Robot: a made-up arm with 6 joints. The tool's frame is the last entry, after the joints.
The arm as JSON. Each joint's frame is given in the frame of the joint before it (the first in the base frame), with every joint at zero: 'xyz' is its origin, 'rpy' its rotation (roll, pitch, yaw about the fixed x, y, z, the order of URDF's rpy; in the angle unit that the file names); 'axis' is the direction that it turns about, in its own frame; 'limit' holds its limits. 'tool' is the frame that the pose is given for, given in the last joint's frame.
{
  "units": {
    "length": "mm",
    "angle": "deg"
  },
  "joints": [
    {
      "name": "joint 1",
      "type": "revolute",
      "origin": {
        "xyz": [
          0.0,
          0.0,
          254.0
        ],
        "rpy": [
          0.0,
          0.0,
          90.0
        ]
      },
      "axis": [
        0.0,
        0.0,
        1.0
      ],
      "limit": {
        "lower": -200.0,
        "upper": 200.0
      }
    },
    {
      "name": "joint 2",
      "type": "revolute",
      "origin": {
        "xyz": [
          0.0,
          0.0,
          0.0
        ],
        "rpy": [
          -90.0,
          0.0,
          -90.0
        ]
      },
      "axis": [
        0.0,
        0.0,
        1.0
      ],
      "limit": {
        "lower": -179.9,
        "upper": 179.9
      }
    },
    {
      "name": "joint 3",
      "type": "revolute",
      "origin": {
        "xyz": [
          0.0,
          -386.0,
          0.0
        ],
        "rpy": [
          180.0,
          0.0,
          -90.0
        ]
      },
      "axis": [
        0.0,
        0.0,
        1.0
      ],
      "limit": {
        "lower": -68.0,
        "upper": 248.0
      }
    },
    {
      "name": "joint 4",
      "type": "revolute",
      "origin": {
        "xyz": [
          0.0,
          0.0,
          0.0
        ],
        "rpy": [
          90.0,
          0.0,
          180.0
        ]
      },
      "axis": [
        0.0,
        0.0,
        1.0
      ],
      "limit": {
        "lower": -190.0,
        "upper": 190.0
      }
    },
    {
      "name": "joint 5",
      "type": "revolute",
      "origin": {
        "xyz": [
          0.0,
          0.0,
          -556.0
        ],
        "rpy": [
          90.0,
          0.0,
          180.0
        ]
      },
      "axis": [
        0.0,
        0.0,
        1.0
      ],
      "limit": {
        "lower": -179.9,
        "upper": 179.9
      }
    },
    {
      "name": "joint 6",
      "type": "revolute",
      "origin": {
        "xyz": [
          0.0,
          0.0,
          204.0
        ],
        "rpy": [
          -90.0,
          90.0,
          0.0
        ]
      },
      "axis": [
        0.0,
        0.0,
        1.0
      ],
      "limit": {
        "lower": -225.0,
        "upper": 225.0
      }
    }
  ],
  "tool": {
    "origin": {
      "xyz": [
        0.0,
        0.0,
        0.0
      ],
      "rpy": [
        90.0,
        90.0,
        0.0
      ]
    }
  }
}
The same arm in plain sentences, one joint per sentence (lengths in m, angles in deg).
The arm has six revolute joints in a row. What follows holds with every joint at zero, and every direction is one of the base frame's.
Joint 1 sits 0.254 m along +z from the base frame's origin and turns about +z, from -200 to 200 deg.
Joint 2 sits at the same point as joint 1 and turns about +y, from -179.9 to 179.9 deg.
Joint 3 sits 0.386 m along +z from joint 2 and turns about -y, from -68 to 248 deg.
Joint 4 sits at the same point as joint 3 and turns about -x, from -190 to 190 deg.
Joint 5 sits 0.556 m along +x from joint 4 and turns about -y, from -179.9 to 179.9 deg.
Joint 6 sits 0.204 m along -y from joint 5 and turns about -x, from -225 to 225 deg.
The tool frame, which is the frame that the pose is given for, sits at the same point as joint 6; its axes are parallel to the base frame's.

